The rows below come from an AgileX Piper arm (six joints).
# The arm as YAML. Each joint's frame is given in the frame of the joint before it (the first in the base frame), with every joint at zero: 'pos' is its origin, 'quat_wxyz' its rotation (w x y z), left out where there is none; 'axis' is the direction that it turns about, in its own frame. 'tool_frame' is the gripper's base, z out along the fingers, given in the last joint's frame.
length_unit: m
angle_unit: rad
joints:
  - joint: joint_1
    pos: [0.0, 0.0, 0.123]
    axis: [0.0, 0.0, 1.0]
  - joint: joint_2
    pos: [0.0, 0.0, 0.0]
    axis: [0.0, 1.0, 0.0]
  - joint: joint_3
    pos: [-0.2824, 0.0, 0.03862]
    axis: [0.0, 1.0, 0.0]
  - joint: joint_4
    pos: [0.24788, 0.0, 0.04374]
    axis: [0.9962, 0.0, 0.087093]
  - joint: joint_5
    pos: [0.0, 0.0, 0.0]
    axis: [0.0, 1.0, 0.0]
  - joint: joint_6
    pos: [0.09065, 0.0, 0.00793]
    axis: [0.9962, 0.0, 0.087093]
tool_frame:
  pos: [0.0, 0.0, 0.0]
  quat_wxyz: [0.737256, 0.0, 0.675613, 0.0]
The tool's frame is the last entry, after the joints.
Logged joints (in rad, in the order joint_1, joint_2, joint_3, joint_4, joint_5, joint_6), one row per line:
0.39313, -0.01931, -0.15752, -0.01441, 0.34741, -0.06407
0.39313, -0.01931, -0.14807, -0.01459, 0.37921, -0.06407
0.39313, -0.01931, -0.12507, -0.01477, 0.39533, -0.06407
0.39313, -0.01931, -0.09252, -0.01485, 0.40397, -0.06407
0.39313, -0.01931, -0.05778, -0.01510, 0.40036, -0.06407
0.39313, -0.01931, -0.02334, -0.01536, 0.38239, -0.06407
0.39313, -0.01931, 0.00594, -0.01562, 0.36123, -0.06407
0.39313, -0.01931, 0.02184, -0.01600, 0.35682, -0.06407
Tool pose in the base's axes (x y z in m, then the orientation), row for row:
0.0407, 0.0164, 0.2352, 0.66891, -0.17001, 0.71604, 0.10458
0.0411, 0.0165, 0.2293, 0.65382, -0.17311, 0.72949, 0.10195
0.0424, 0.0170, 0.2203, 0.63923, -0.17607, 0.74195, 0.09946
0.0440, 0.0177, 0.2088, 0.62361, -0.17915, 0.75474, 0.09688
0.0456, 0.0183, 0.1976, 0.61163, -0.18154, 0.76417, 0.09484
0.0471, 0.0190, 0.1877, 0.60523, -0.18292, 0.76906, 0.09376
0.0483, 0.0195, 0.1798, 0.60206, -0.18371, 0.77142, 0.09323
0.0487, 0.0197, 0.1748, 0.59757, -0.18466, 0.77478, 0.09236
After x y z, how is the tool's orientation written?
As a quaternion, w x y z.
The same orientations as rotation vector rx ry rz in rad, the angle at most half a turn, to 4 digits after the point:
-0.3833, 1.6145, 0.2358
-0.3927, 1.6547, 0.2313
-0.4017, 1.6928, 0.2269
-0.4113, 1.7329, 0.2224
-0.4189, 1.7631, 0.2188
-0.4231, 1.7790, 0.2169
-0.4255, 1.7868, 0.2159
-0.4285, 1.7979, 0.2143

